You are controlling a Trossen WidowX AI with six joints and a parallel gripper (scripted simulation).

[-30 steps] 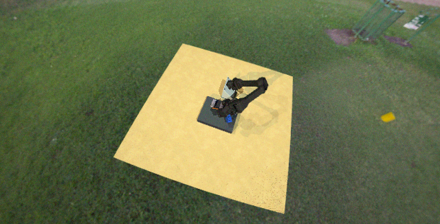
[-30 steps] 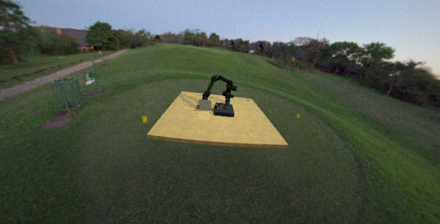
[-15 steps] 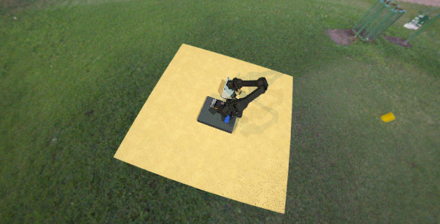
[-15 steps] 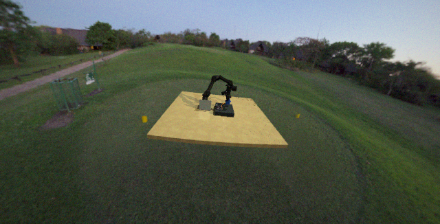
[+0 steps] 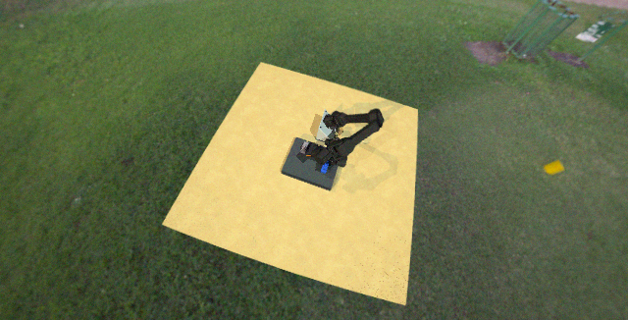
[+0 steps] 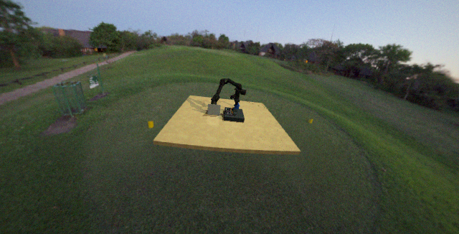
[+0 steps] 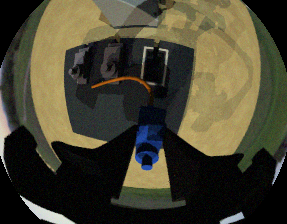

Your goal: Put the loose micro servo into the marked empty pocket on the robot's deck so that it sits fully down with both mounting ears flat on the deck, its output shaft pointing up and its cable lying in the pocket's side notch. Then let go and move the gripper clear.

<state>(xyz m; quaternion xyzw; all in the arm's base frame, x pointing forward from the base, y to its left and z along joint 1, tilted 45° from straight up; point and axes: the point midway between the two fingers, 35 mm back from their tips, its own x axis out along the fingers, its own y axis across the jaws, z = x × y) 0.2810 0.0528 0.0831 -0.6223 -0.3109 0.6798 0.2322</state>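
Now: the dark deck 10 cm below my gripper tip, 7 cm to the right of it and 3 cm ahead of it.
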